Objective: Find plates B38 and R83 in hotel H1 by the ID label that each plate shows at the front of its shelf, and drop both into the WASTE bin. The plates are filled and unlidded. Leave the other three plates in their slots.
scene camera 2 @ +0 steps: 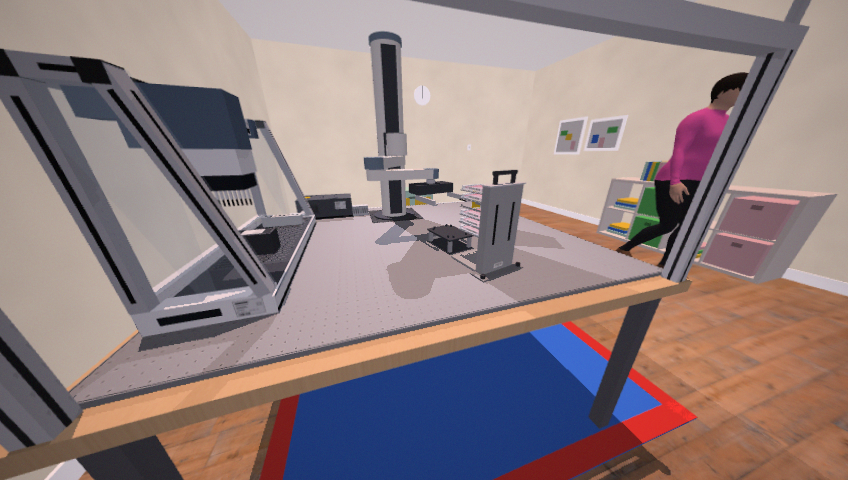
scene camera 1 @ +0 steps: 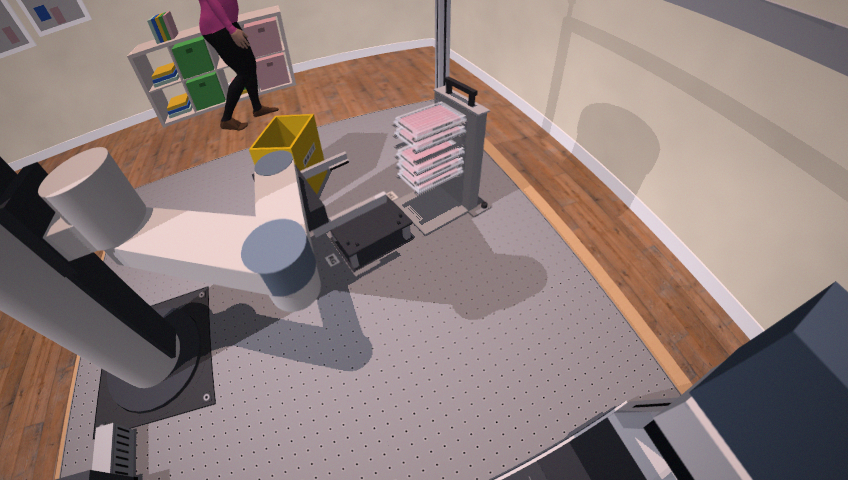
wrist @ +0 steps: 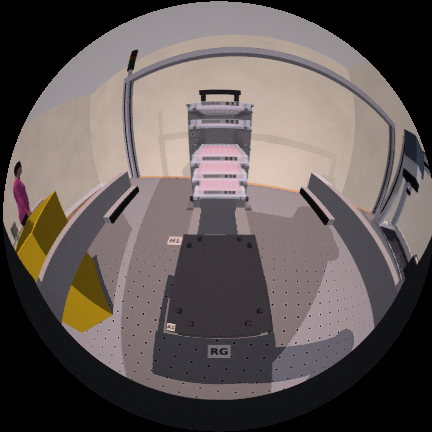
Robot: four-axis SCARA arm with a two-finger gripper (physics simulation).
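Pixels of known places: gripper, fingertip midpoint: [scene camera 2: 452, 201] [scene camera 1: 364, 174] [wrist: 218, 175]; arm's base at its link origin: [scene camera 2: 394, 216] [scene camera 1: 157, 359].
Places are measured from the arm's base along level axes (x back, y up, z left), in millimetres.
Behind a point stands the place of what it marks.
Hotel H1 [scene camera 1: 476, 154] @(x -830, y 189, z 118 mm) [scene camera 2: 502, 231] @(x -833, y 152, z 191 mm) [wrist: 220, 136] @(x -805, y 211, z 181 mm) holds five pink-filled, unlidded plates. In the wrist view, a top plate [wrist: 220, 109] @(x -707, y 267, z 159 mm) and a second plate [wrist: 220, 123] @(x -682, y 242, z 154 mm) sit above a gap. Below it are an upper plate [wrist: 220, 151] @(x -715, y 193, z 161 mm), a middle plate [wrist: 220, 169] @(x -706, y 164, z 158 mm) and a bottom plate [wrist: 220, 186] @(x -698, y 136, z 156 mm). Their front labels are too small to read, so I cannot tell which are B38 and R83. My gripper [scene camera 1: 365, 178] @(x -581, y 202, z 132 mm) [scene camera 2: 450, 199] @(x -581, y 202, z 132 mm) [wrist: 218, 175] @(x -581, y 202, z 132 mm) is open and empty, facing the hotel from a short distance. The yellow WASTE bin [scene camera 1: 310, 139] @(x -500, y 166, z 387 mm) [wrist: 42, 230] @(x -463, y 196, z 321 mm) stands left of it, partly hidden by the arm and finger.
A low black stand [scene camera 1: 371, 226] @(x -574, y 73, z 112 mm) [scene camera 2: 450, 231] @(x -572, y 73, z 133 mm) [wrist: 220, 280] @(x -566, y 73, z 126 mm), near the RG label [wrist: 219, 351] @(x -468, y 13, z 104 mm), stands before the hotel, below the fingers. A framed machine [scene camera 2: 184, 124] @(x -778, y 435, z -543 mm) stands on the table's other side. A person [scene camera 1: 235, 65] [scene camera 2: 693, 154] [wrist: 21, 195] is beyond the table by a shelf unit.
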